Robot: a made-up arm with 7 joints.
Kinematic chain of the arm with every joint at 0, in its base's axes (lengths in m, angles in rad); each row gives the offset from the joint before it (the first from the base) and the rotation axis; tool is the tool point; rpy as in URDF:
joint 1: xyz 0 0 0.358 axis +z
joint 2: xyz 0 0 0 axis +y
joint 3: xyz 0 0 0.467 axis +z
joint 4: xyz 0.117 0 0 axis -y
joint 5: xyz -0.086 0 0.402 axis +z
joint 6: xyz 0 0 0 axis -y
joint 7: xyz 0.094 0 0 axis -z
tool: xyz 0 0 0 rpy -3.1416 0 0
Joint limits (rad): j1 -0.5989..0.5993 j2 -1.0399..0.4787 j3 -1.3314..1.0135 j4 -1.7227..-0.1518 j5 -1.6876..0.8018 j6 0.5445..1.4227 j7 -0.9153..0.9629
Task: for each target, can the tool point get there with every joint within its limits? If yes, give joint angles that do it. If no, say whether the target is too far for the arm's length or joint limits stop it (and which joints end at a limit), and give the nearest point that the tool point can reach.
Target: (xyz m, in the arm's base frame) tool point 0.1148 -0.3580 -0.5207
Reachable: no: joint limits stop it (at a limit: joint 1, joint 2, joint 4, joint 6) | nearest point 0.4404 -0.5234 0.4716 | short by 1.057 m
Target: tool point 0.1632 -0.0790 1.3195
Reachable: yes | joints -0.4780 -0.0585 -0.0278 -0.3733 0.4876 1.3058 0.2937
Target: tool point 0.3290 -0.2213 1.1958
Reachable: yes | joints -0.1800 -0.0472 -0.2551 -0.8220 -0.9122 0.7942 -0.2153
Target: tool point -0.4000 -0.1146 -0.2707
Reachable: no: joint limits stop it (at a limit: joint 1, joint 2, joint 3, joint 4, joint 6) | nearest point -0.5952 -0.2789 0.6417 | short by 0.947 m
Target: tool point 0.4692 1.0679 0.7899
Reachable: no: too far | nearest point 0.3518 0.7068 0.7652 | short by 0.380 m
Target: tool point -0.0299 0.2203 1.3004
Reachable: yes | joints 0.0479 -0.2976 0.6612 -0.5826 0.5034 1.1990 -0.3913
